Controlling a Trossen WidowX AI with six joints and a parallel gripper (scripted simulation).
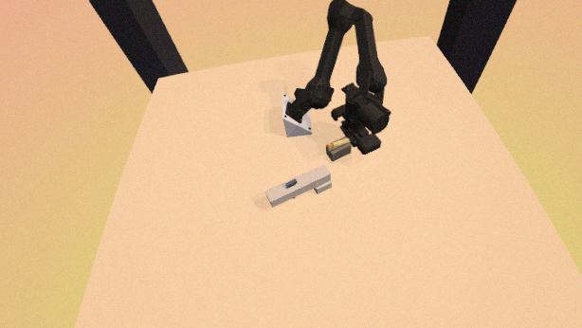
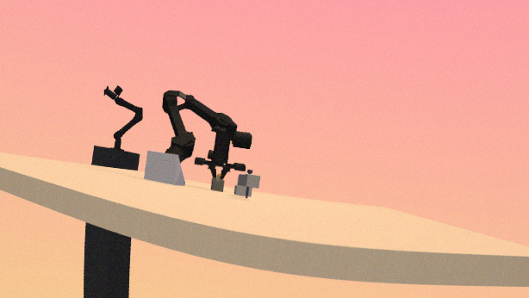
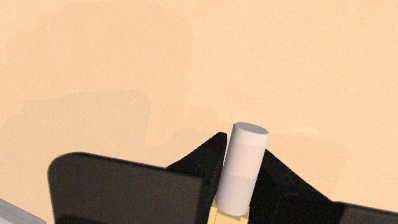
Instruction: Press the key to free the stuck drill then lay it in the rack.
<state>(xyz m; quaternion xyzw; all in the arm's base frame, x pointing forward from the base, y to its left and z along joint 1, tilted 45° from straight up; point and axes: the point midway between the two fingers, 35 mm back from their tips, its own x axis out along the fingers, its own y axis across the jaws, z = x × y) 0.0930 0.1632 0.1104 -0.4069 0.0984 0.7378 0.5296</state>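
The pale cylindrical drill lies 40 mm to the right of my gripper tip, 40 mm above it and 20 mm ahead of it. The rest, counted from my gripper tip: blue key (180 mm to the right, 180 mm ahead, 50 mm above); then grey housing block (170 mm ahead, 150 mm to the right, 40 mm above); then notched rack (50 mm to the right, 20 mm ahead, 10 mm above).
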